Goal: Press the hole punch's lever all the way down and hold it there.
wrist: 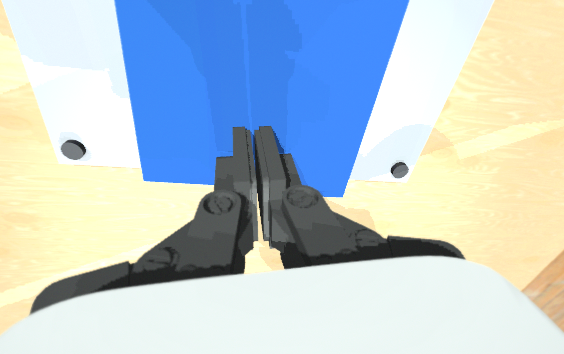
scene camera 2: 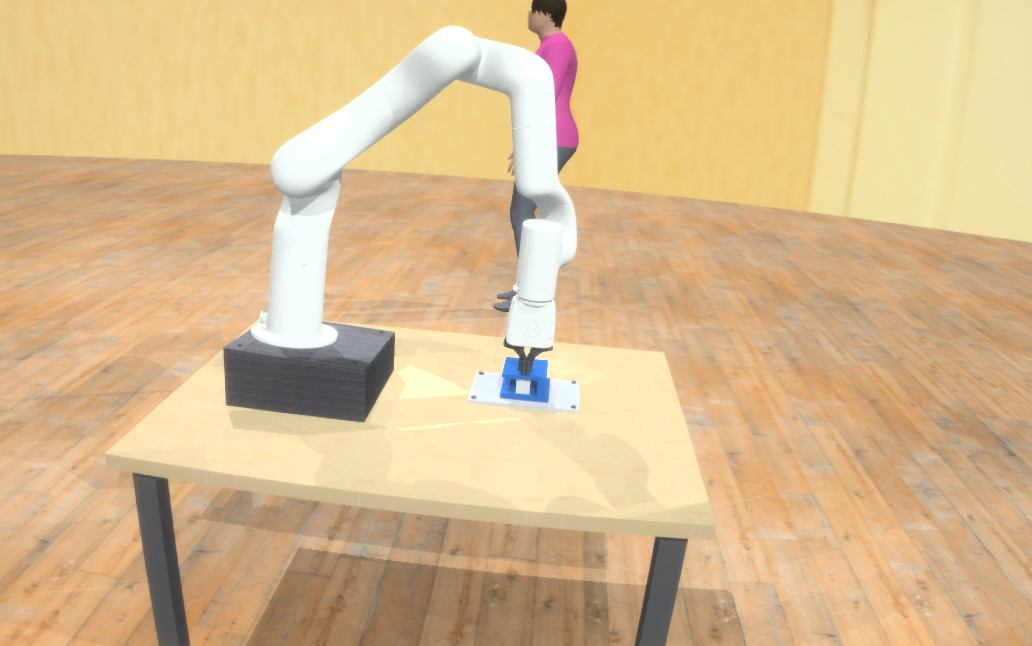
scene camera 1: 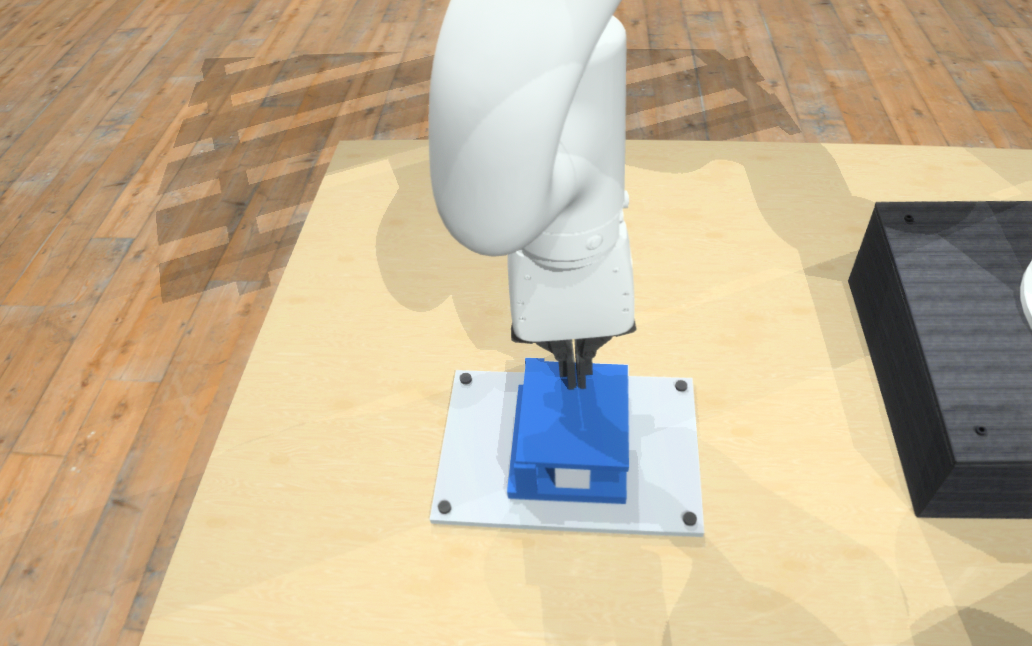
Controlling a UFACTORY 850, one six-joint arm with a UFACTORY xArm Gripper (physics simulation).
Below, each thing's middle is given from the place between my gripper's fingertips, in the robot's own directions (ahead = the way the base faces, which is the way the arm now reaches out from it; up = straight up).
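The blue lever (scene camera 1: 587, 429) is 4 cm to the left of my hand and 1 cm below it. As for the white plate (scene camera 1: 664, 498), I see that it sits 1 cm ahead of my hand, 4 cm to the left of it and 6 cm below it.
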